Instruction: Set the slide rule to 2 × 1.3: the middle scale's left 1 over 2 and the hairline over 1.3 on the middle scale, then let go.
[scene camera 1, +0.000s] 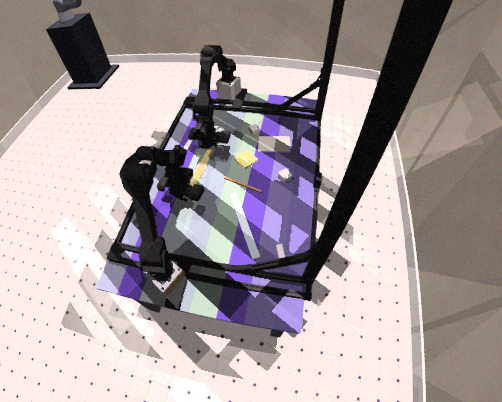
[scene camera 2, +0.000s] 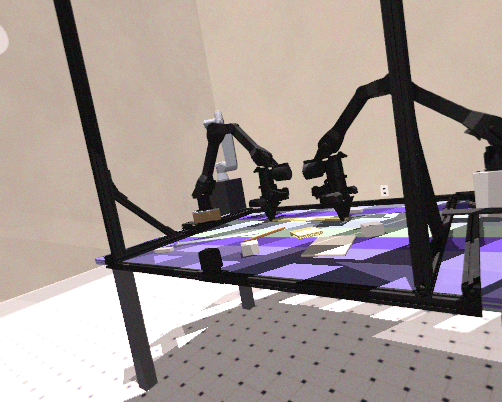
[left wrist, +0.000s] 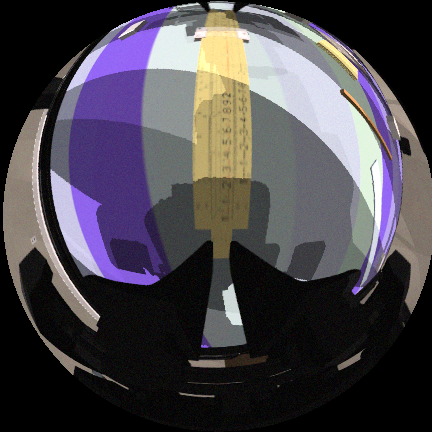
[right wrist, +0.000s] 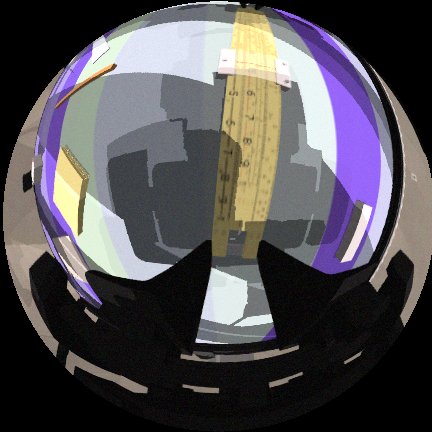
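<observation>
The yellow slide rule (scene camera 1: 201, 167) (scene camera 2: 310, 219) (left wrist: 204, 155) (right wrist: 270, 160) lies flat between the arms. Its middle scale (left wrist: 222, 237) sticks out of the body at the left gripper's end. The cursor (left wrist: 200, 34) (right wrist: 226, 61), with pale side pieces, sits across the body nearer the right gripper. My left gripper (scene camera 2: 271, 218) (left wrist: 220, 246) is shut on the protruding middle scale. My right gripper (scene camera 2: 343, 219) (right wrist: 234, 245) is shut on the body's forked far end, one finger against each long side. The exact readings under the hairline and at the scale's left 1 are too small to tell.
A yellow block (scene camera 1: 246, 159) (scene camera 2: 306, 233), an orange stick (scene camera 1: 243, 184) (scene camera 2: 265, 233), a white strip (scene camera 1: 245, 225), a beige board (scene camera 1: 274, 144) (scene camera 2: 330, 246) and white blocks (scene camera 1: 285, 175) (scene camera 2: 372, 229) lie beside the rule. Black frame posts (scene camera 2: 85, 125) rise at the table's edges.
</observation>
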